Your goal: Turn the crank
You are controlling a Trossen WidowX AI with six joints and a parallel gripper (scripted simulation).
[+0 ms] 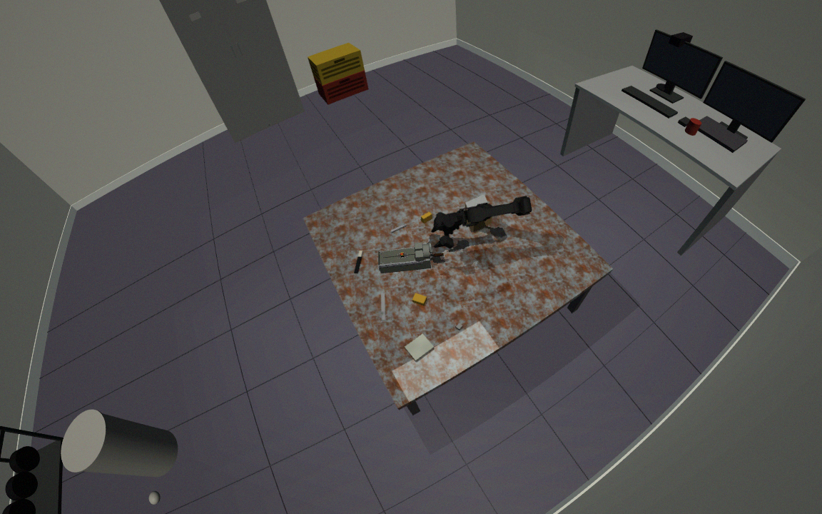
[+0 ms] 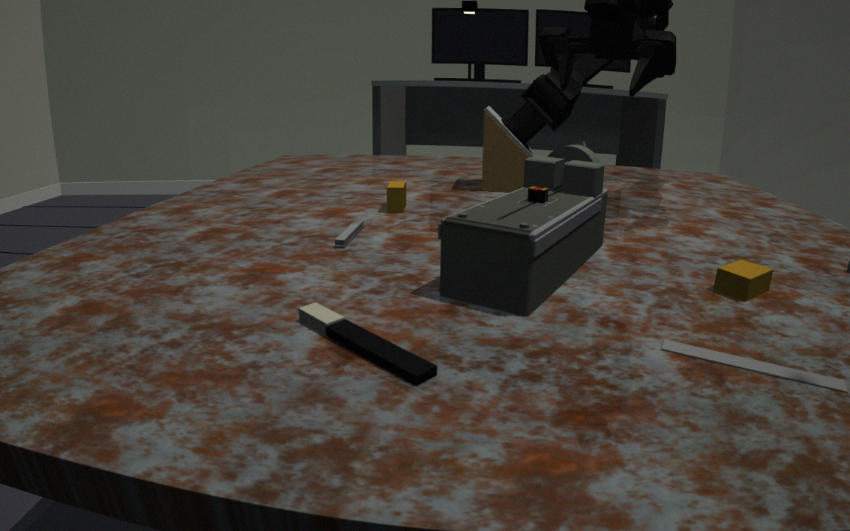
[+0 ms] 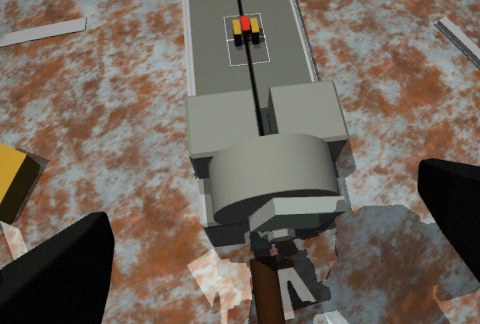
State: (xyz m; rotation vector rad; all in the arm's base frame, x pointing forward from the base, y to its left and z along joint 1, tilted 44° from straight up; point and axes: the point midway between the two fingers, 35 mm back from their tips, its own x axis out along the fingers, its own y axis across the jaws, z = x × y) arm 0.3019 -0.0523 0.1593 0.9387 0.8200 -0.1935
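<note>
The brown crank handle lies 130 mm below my gripper tip, 20 mm behind it and 10 mm to the left of it. From my gripper tip the other things lie so: red pointer (130 mm ahead, 110 mm below, 100 mm to the right); small grey bar (310 mm to the right, 190 mm below, 20 mm ahead); grey strip (350 mm ahead, 200 mm below, 50 mm to the left).
</note>
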